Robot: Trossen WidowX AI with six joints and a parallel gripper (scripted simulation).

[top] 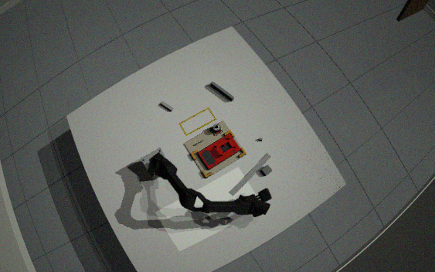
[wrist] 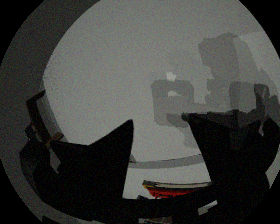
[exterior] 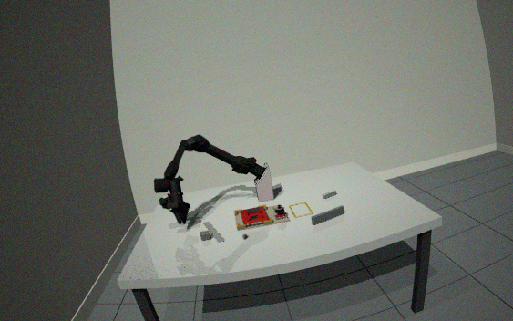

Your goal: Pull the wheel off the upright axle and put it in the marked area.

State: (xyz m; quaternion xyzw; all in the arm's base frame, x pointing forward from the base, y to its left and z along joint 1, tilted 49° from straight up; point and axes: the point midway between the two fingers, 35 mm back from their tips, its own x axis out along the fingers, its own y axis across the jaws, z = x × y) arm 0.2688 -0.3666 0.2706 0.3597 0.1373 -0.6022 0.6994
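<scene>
Now: the wheel 440 mm to the left of my gripper tip, 70 mm ahead of it and 10 mm above it.
</scene>
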